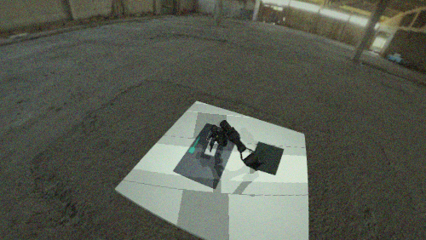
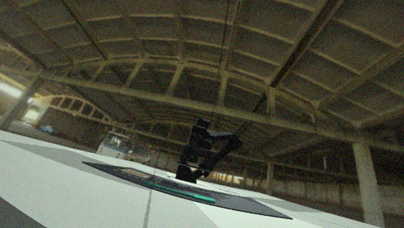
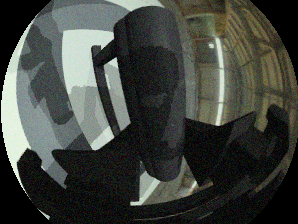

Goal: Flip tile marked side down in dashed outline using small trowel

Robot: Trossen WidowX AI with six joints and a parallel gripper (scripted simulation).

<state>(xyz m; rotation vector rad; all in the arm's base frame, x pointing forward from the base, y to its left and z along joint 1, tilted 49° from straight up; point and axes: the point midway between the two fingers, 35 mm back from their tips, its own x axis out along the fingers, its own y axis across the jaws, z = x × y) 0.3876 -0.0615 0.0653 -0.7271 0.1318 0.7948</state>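
The dark mat is 1 cm behind my gripper tip and 15 cm below it. The rest, counted from my gripper tip: light tile (1 cm ahead, 20 cm to the right, 13 cm below); then small trowel (2 cm behind, 1 cm to the right, 1 cm below); then teal strip (13 cm ahead, 2 cm to the left, 13 cm below).
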